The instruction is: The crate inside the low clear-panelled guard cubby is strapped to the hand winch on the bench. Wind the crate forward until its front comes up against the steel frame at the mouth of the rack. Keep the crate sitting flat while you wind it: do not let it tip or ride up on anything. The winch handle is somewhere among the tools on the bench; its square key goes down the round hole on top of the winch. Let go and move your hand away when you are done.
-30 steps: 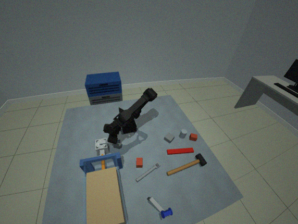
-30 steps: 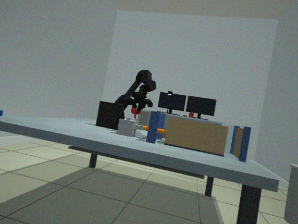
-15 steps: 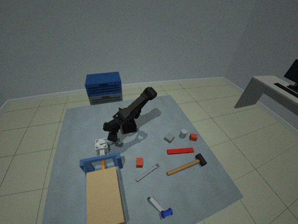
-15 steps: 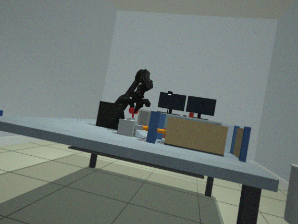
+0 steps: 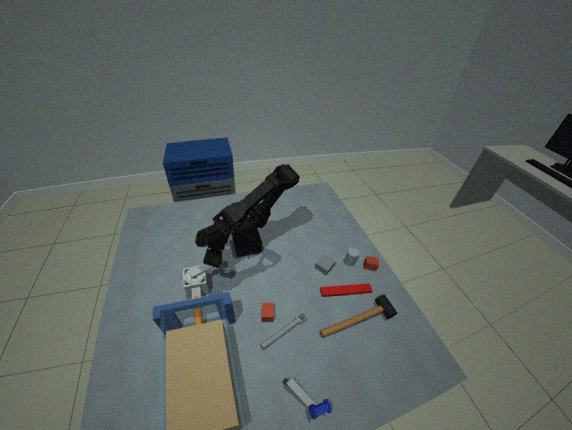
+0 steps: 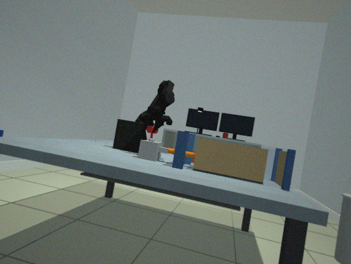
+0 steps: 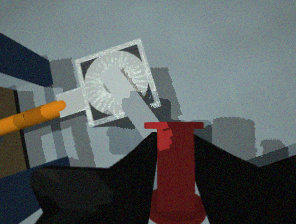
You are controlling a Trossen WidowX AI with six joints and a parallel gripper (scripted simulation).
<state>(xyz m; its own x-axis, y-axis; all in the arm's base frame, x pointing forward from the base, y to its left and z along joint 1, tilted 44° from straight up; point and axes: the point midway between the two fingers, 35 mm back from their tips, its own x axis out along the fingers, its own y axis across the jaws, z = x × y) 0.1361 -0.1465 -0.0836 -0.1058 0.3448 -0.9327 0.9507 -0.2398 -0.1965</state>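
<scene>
Now: the red-knobbed winch handle 3 cm below my gripper tip, 2 cm to the right of it and 2 cm ahead of it. Round my gripper tip: grey winch (10 cm below, 9 cm to the right, 2 cm ahead); clear-panelled cubby (44 cm ahead, 9 cm to the right, 2 cm below); red knob (2 cm to the left, 1 cm ahead).
</scene>
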